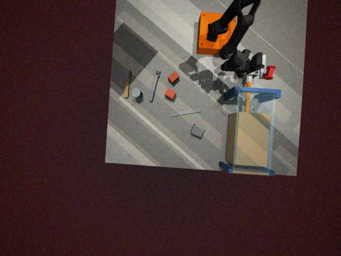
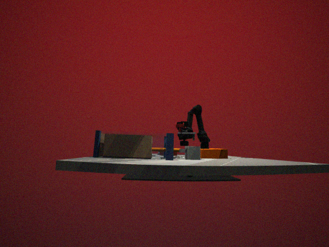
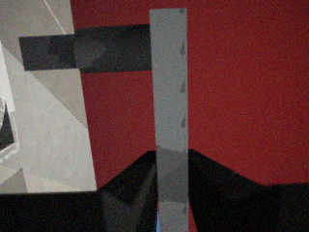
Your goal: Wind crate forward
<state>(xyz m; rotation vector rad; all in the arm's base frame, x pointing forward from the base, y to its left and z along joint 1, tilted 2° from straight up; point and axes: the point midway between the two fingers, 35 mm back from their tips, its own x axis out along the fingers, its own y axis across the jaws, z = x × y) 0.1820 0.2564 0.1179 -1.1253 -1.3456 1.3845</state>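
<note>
My gripper tip is now 5 cm short of the red knob, 4 cm below it and 1 cm to the right of it. The rest, counted from my gripper tip: grey crank handle (1 cm ahead, 1 cm above); winch (15 cm below, 5 cm behind, 3 cm to the right); blue frame (12 cm ahead, 7 cm below, 1 cm to the left).
</note>
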